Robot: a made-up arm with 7 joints. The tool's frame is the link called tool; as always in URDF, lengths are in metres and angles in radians. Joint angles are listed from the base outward.
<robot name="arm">
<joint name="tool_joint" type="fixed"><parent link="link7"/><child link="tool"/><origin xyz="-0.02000 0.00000 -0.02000" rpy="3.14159 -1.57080 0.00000"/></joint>
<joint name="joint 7" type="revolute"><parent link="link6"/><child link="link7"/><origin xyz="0.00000 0.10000 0.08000" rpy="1.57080 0.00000 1.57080"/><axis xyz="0 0 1"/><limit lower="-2.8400" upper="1.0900"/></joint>
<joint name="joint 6" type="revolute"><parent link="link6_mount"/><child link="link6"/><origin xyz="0.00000 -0.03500 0.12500" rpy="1.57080 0.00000 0.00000"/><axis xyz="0 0 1"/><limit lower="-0.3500" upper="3.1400"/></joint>
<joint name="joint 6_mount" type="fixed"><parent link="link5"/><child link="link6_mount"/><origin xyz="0.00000 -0.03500 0.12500"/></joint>
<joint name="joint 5" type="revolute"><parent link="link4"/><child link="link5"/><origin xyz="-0.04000 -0.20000 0.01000" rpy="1.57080 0.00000 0.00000"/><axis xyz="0 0 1"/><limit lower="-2.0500" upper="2.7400"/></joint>
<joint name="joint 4" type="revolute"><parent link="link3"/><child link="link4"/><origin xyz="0.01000 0.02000 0.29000" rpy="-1.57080 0.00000 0.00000"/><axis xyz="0 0 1"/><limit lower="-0.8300" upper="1.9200"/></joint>
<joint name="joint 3" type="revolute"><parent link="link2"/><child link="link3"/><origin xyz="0.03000 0.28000 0.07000" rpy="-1.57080 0.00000 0.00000"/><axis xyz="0 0 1"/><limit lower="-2.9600" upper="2.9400"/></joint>
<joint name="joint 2" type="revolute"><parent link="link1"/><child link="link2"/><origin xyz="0.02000 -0.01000 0.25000" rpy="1.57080 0.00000 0.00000"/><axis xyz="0 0 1"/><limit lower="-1.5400" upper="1.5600"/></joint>
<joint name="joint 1" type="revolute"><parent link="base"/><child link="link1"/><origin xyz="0.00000 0.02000 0.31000"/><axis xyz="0 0 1"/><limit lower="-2.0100" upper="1.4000"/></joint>
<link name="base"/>
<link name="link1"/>
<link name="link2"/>
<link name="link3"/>
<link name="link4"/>
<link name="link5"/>
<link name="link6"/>
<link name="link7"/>
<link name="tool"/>
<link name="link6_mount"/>
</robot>
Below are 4 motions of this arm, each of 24 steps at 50 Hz.
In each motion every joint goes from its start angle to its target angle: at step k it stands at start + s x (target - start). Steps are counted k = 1, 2, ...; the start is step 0. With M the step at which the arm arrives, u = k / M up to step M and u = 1 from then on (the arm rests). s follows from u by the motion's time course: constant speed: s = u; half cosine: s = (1 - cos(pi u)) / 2; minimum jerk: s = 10 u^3 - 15 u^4 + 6 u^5.
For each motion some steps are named. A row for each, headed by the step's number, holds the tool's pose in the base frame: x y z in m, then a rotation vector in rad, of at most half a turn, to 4 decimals.
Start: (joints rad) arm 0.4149 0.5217 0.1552 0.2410 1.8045 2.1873 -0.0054
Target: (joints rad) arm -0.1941 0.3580 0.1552 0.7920 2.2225 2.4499 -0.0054
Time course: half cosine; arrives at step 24
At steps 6, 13, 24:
6: -0.1588 -0.0526 1.4769 2.2684 -1.0713 1.3839
13: -0.0346 0.0431 1.4529 2.3082 -1.0227 0.8892
24: 0.1009 0.0669 1.3997 2.3547 -1.0611 0.3133

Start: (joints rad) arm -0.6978 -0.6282 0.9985 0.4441 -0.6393 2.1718 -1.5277
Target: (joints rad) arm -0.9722 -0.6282 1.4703 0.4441 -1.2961 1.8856 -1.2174
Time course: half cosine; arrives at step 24
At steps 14, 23, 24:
14: 0.3277 -0.5250 1.3815 -1.5361 -0.7730 -1.0125
23: 0.2596 -0.5258 1.4134 -1.5869 -0.7061 -0.9939
24: 0.2588 -0.5258 1.4138 -1.5875 -0.7052 -0.9938

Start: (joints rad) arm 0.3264 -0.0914 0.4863 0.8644 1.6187 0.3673 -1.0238
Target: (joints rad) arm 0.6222 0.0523 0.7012 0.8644 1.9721 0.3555 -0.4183
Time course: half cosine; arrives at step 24
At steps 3, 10, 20, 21, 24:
3: 0.4784 0.3422 1.3295 0.3175 -0.1794 2.1109
10: 0.3632 0.4025 1.3531 0.5319 0.0187 2.3741
20: 0.1502 0.4425 1.3877 0.7859 0.5246 2.7992
21: 0.1390 0.4424 1.3892 0.7940 0.5569 2.8194
24: 0.1244 0.4419 1.3912 0.8037 0.6004 2.8455

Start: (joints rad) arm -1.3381 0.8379 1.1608 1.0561 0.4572 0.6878 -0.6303
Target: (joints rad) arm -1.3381 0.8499 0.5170 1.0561 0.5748 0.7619 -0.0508
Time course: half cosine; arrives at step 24
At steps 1, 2, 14, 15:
1: 0.1626 0.4508 1.3744 -1.0614 0.1559 0.0678
2: 0.1606 0.4484 1.3761 -1.0514 0.1524 0.0602
14: 0.0403 0.3495 1.4412 -0.5713 -0.0806 -0.2547
15: 0.0258 0.3413 1.4456 -0.5234 -0.1106 -0.2807

